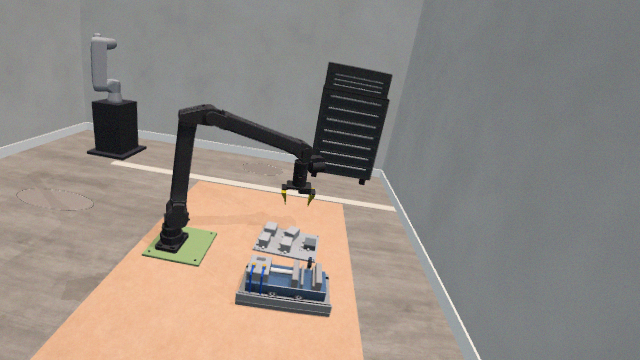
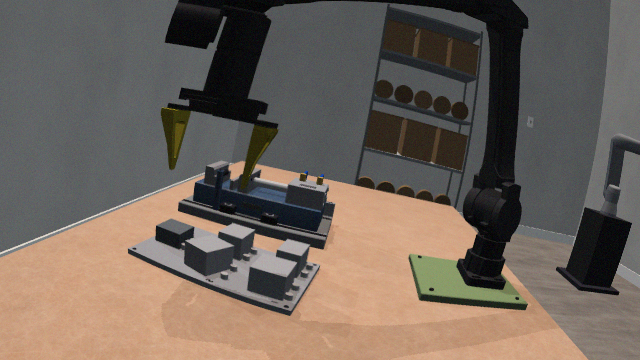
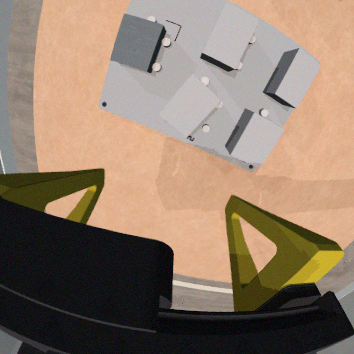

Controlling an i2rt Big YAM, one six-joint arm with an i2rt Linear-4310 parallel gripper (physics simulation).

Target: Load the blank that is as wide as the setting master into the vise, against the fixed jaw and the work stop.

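Places are measured from the arm's base along level axes (x back, y right, z up), in metres.
Where they show: gripper, fingertip midpoint: (image 1: 296, 205) (image 2: 205, 178) (image 3: 167, 189); arm's base at its link origin: (image 1: 172, 242) (image 2: 479, 277).
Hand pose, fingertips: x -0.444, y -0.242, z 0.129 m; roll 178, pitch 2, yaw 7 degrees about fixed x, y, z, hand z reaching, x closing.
Each offset is from my fingertips to the centre of the thing. "pt": to the spot under its first point.
My gripper (image 1: 297, 204) (image 2: 208, 180) (image 3: 167, 189) is open and empty, high above the table near the grey plate {dx +0.009, dy +0.091, dz -0.137 m} (image 1: 299, 251) (image 2: 155, 250) (image 3: 130, 90). The darker block {dx -0.084, dy +0.097, dz -0.120 m} (image 1: 310, 243) (image 2: 174, 233) (image 3: 136, 42), seemingly the setting master, sits at one end of the plate. Several light grey blanks stand there too; one blank {dx -0.002, dy +0.048, dz -0.115 m} (image 2: 209, 255) (image 3: 192, 104) is turned askew by its pegs, another blank {dx +0.011, dy +0.136, dz -0.115 m} (image 2: 236, 240) (image 3: 232, 35) is behind it. Matching widths cannot be told. The blue vise {dx -0.018, dy +0.370, dz -0.091 m} (image 1: 287, 285) (image 2: 257, 207) holds no visible block. Its fixed jaw (image 1: 317, 276) (image 2: 217, 172) is beside the dark upright work stop {pt dx -0.087, dy +0.317, dz -0.045 m} (image 1: 310, 262) (image 2: 219, 190).
Two more blanks, one {dx +0.093, dy +0.041, dz -0.115 m} (image 2: 272, 276) (image 3: 256, 137) nearer the edge and one {dx +0.102, dy +0.130, dz -0.115 m} (image 2: 293, 254) (image 3: 295, 77) behind, stand at the plate's other end. The vise's cylinder block {dx +0.077, dy +0.369, dz -0.063 m} (image 1: 259, 270) (image 2: 306, 193) faces the arm's green base plate (image 1: 200, 245) (image 2: 440, 290).
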